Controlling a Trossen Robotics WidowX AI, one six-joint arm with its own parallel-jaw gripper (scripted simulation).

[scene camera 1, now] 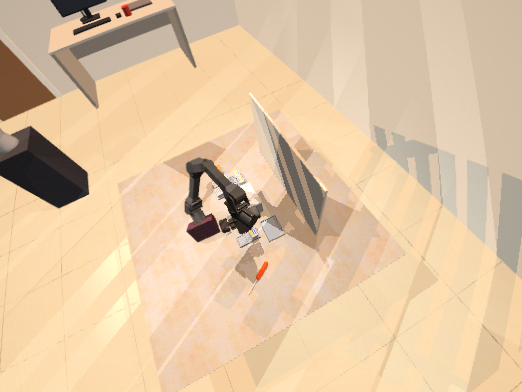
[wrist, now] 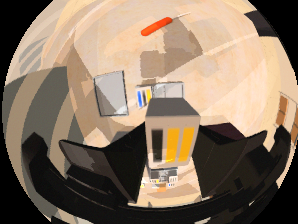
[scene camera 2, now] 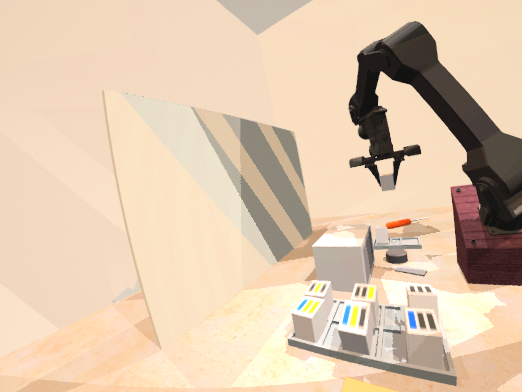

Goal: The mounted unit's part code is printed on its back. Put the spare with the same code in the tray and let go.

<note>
My gripper holds a spare block. Also in view: a tray and a mounted unit.
</note>
